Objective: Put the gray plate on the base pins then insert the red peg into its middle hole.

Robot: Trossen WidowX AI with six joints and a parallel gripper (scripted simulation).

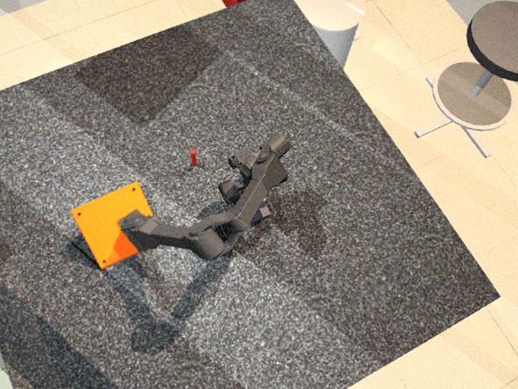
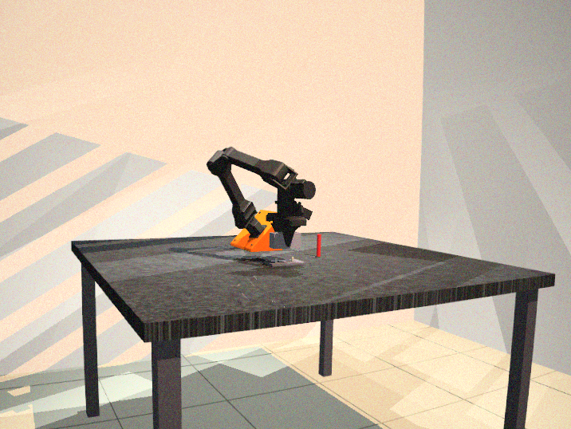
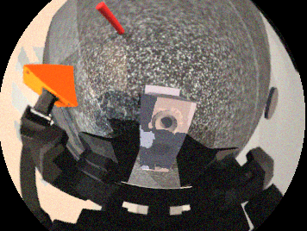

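Now: gripper tip 50 mm above the base. Round my gripper tip: gray plate (30 mm above); then red peg (200 mm to the left, 70 mm behind, 20 mm below).
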